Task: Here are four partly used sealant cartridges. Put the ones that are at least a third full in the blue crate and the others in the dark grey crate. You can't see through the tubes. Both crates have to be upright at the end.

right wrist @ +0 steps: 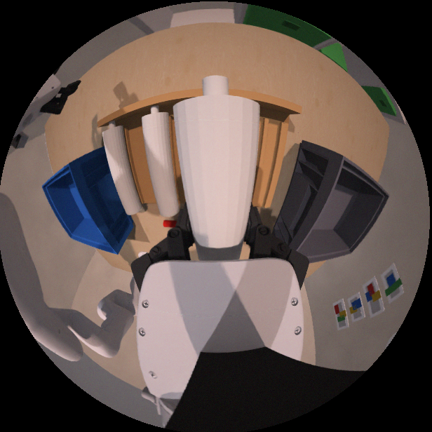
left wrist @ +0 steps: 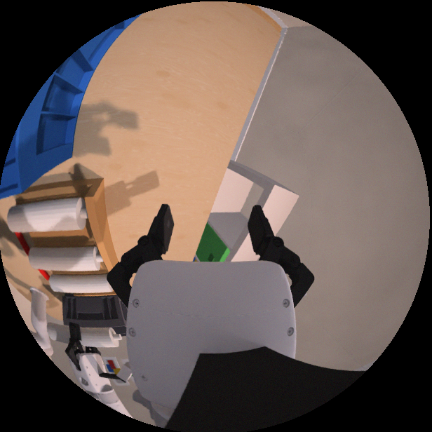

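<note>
My right gripper (right wrist: 218,205) is shut on a white cartridge (right wrist: 217,160) (left wrist: 100,337), its nozzle end pointing away from the palm. The cartridge is held above the wooden rack (right wrist: 200,95) (left wrist: 97,210) and hides part of it. Two white cartridges (right wrist: 120,170) (right wrist: 161,165) lie in the rack's left slots in the right wrist view. Three cartridges (left wrist: 47,215) (left wrist: 65,258) (left wrist: 82,283) show in the rack in the left wrist view. The blue crate (right wrist: 72,175) (left wrist: 30,150) and dark grey crate (right wrist: 327,190) (left wrist: 90,320) appear upright on either side. My left gripper (left wrist: 210,214) is open and empty.
A small red piece (right wrist: 170,223) shows near the rack. Several coloured cards (right wrist: 372,295) lie beyond the dark grey crate. Green bins (right wrist: 300,31) stand past the table's far edge. A pale box (left wrist: 280,202) holding a green item (left wrist: 211,243) is beside the table edge below the left gripper.
</note>
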